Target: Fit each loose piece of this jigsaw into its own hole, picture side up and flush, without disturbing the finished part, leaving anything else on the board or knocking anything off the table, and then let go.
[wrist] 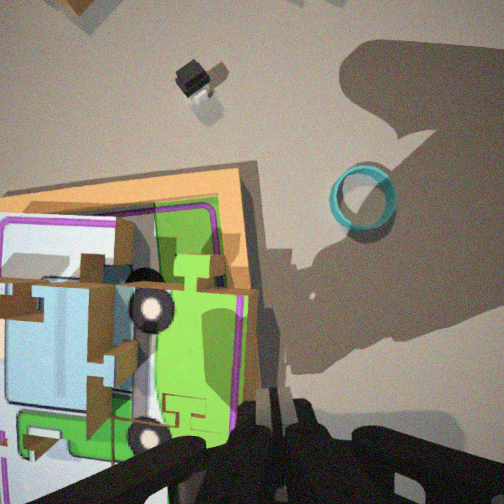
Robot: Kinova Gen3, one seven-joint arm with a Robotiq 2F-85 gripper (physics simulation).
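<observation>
The jigsaw board (150, 187) with its orange frame fills the left of the wrist view. Its picture is a green vehicle with black wheels (151, 309) and a light blue window (47, 345). A bright green piece (200, 345) with a tab at its far end and a purple stripe sits raised. It overhangs the board's right frame edge, showing brown side walls. My gripper (275, 407) is at the bottom centre. Its fingers are close together at the piece's near right corner and look shut on it. The contact itself is hidden.
A teal ring (363, 197) lies on the table right of the board, partly in the arm's shadow. A small black block (192, 77) with a white part lies beyond the board. An orange and grey object (80, 10) is cut off at the top left.
</observation>
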